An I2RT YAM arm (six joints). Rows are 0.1 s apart.
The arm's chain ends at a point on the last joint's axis. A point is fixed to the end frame.
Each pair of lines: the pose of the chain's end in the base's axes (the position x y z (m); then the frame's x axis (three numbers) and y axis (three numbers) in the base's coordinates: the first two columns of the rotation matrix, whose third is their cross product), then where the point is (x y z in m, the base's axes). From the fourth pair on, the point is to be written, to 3 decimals.
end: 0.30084 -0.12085 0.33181 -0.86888 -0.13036 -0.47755 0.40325 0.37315 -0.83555
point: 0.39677 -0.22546 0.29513
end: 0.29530 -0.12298 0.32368 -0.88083 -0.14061 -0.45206 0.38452 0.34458 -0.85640
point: 0.38983 -0.22920 0.28800
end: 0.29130 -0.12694 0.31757 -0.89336 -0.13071 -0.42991 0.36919 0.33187 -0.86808
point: 0.38334 -0.23487 0.28055
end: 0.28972 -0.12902 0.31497 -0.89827 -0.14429 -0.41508 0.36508 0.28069 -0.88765
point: 0.380 -0.240 0.283
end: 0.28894 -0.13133 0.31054 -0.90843 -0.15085 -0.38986 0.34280 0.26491 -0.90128
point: 0.379 -0.243 0.278
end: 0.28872 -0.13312 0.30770 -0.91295 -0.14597 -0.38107 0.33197 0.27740 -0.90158
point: 0.378 -0.244 0.273
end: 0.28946 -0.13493 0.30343 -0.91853 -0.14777 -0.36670 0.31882 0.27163 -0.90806
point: 0.378 -0.246 0.268
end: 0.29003 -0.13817 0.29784 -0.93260 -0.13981 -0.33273 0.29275 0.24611 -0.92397
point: 0.376 -0.252 0.262
